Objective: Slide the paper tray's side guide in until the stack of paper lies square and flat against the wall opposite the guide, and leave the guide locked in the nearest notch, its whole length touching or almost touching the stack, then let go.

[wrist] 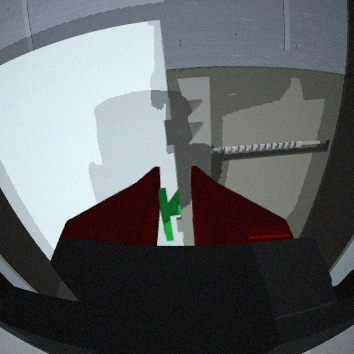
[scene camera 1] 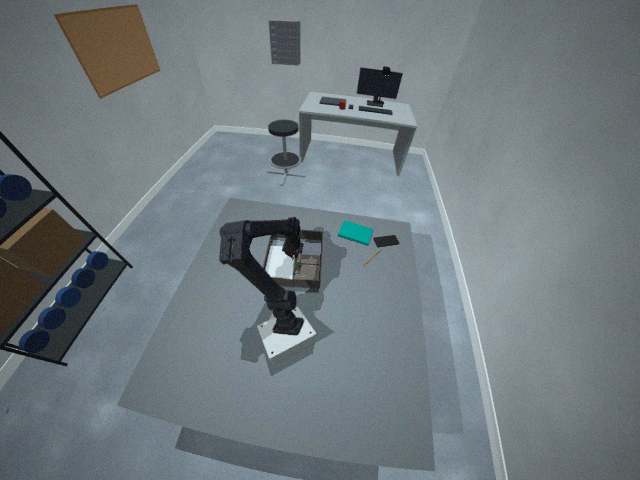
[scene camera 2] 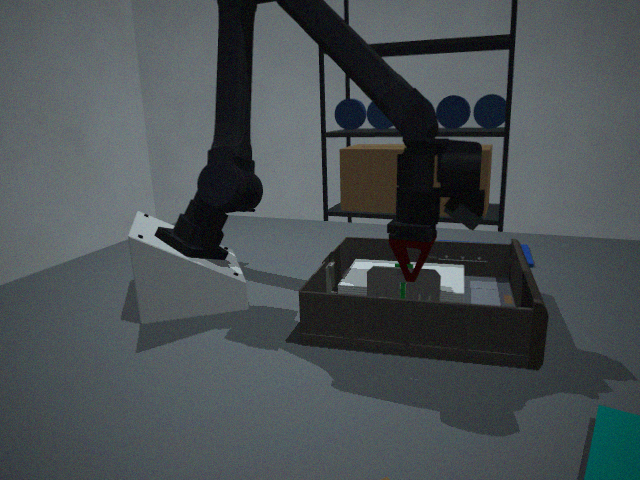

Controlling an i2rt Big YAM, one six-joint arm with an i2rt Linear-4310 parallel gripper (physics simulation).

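Places are measured from the arm's base along level axes (x right, y ahead, z up), in metres.
Pixels of known places: gripper, fingertip midpoint: (wrist: 175,175) (scene camera 1: 294,257) (scene camera 2: 411,279); arm's base, link origin: (scene camera 1: 288,326) (scene camera 2: 191,247).
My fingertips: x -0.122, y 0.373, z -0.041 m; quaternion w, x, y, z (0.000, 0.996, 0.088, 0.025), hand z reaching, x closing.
For each thing: its middle in the pictures, then the offset to it from my fingertips. "*": a spot on its surface instead.
- dark brown paper tray, body centre: (wrist: 167,138) (scene camera 2: 422,286) (scene camera 1: 294,256) dy +0.017, dx -0.007, dz -0.011 m
- paper, body centre: (wrist: 80,184) (scene camera 2: 403,279) (scene camera 1: 280,262) dy -0.039, dx -0.067, dz -0.029 m
- grey side guide, body centre: (wrist: 167,181) (scene camera 2: 403,285) (scene camera 1: 293,260) dy -0.014, dx -0.002, dz -0.013 m
- green latch, body centre: (wrist: 156,181) (scene camera 2: 404,284) dy -0.016, dx -0.009, dz -0.013 m
- notched rail, surface spot: (wrist: 270,148) * dy +0.001, dx +0.088, dz -0.055 m
- teal block, body centre: (scene camera 1: 355,232) dy +0.342, dx +0.280, dz -0.049 m
- black slab, body centre: (scene camera 1: 386,240) dy +0.346, dx +0.481, dz -0.054 m
- pencil, body centre: (scene camera 1: 372,257) dy +0.193, dx +0.417, dz -0.055 m
The dark brown paper tray (scene camera 1: 306,283) (scene camera 2: 413,330) lies in front of the arm. A white stack of paper (scene camera 1: 279,263) (scene camera 2: 449,273) (wrist: 60,100) lies flat in it, left of the guide in the wrist view; its guide-side edge looks a little uneven. The grey side guide (scene camera 2: 379,281) (wrist: 200,90) stands upright beside that edge, with dark shadow between them; whether they touch is unclear. My gripper (scene camera 1: 293,256) (scene camera 2: 410,280) (wrist: 175,175) is low over the guide, its red fingers nearly closed around the green latch (scene camera 2: 402,290) (wrist: 170,202) and grey grip. The latch's seating in a notch is hidden.
A notched rail (wrist: 270,148) runs across the tray floor on the guide's far side from the paper. The tray walls surround the fingers. A teal block (scene camera 1: 355,232) (scene camera 2: 617,444), a black slab (scene camera 1: 386,240) and a pencil (scene camera 1: 372,257) lie beyond the tray. A shelf rack (scene camera 2: 323,155) stands behind.
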